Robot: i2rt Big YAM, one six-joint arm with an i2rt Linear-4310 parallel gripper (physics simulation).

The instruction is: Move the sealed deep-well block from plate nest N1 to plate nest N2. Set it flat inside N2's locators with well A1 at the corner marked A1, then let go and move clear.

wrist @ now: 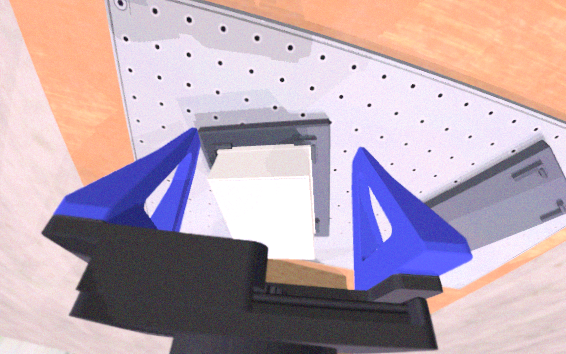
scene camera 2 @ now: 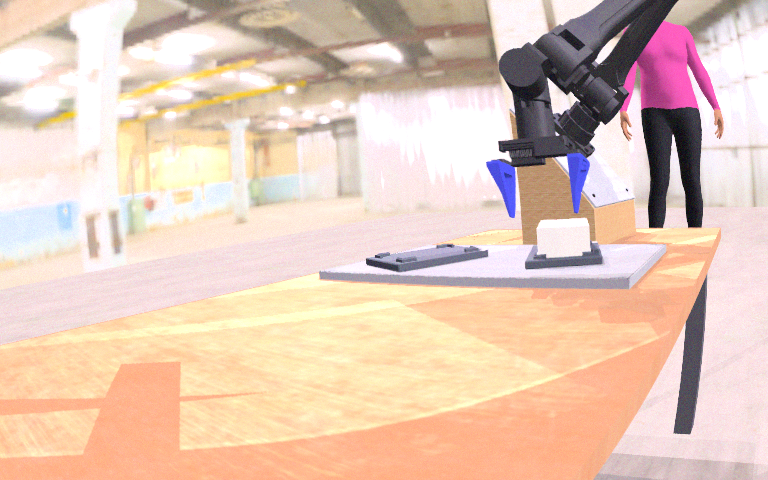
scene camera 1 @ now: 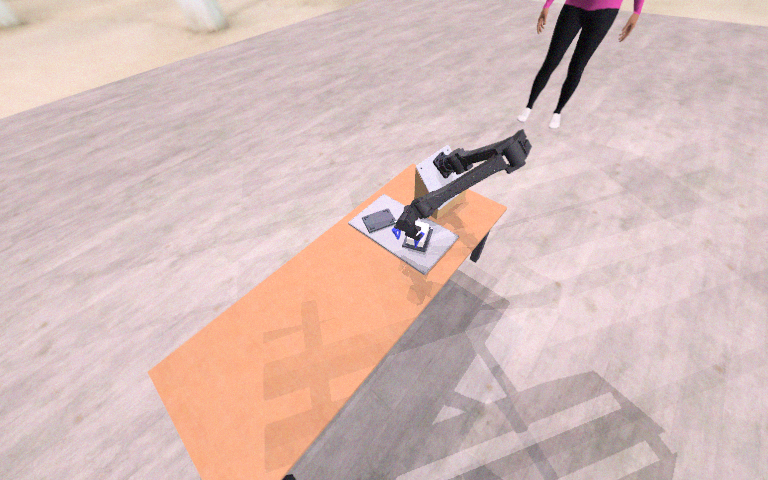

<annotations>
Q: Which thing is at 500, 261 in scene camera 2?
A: A white perforated panel.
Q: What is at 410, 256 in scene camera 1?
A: A white perforated panel.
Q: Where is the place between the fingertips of my gripper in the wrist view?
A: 277, 144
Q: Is my gripper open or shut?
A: Open.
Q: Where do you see a white block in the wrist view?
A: At 265, 193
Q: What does my gripper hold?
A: Nothing.
</annotations>
